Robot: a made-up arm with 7 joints.
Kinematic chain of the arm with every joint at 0, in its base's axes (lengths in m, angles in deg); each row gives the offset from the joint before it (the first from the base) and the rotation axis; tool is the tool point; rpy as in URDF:
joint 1: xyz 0 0 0.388 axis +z
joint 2: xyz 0 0 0 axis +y
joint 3: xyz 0 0 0.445 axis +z
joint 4: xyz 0.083 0 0 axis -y
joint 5: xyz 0.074 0 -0.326 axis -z
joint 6: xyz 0 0 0 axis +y
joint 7: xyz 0.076 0 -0.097 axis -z
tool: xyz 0 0 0 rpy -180 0 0
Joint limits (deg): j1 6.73..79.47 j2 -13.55..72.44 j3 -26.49..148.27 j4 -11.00..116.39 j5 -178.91..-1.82 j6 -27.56..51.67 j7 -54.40..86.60
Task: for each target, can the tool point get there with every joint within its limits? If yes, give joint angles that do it. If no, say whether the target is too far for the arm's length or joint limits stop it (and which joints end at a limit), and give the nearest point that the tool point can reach.
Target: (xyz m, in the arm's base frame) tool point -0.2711 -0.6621 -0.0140
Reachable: no: joint limits stop it (at a limit: joint 1, joint 2, joint 3) | nearest point -0.2294 -0.3457 0.4249 | short by 0.543 m
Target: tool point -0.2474 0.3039 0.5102
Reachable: yes | joints 59.93 4.81 68.38 41.80 -163.88 10.72 -18.30
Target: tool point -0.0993 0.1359 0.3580
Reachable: yes | joints 72.01 25.19 32.90 2.38 -104.45 8.38 -11.64
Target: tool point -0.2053 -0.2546 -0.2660
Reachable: no: joint limits stop it (at a limit: joint 1, joint 2, joint 5) | nearest point 0.1512 -0.1043 0.1242 | short by 0.550 m
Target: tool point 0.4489 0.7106 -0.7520
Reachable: no: too far | nearest point 0.3160 0.5002 0.0083 | short by 0.800 m
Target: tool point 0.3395 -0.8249 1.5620
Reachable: no: too far | nearest point 0.2326 -0.1977 1.1755 | short by 0.744 m
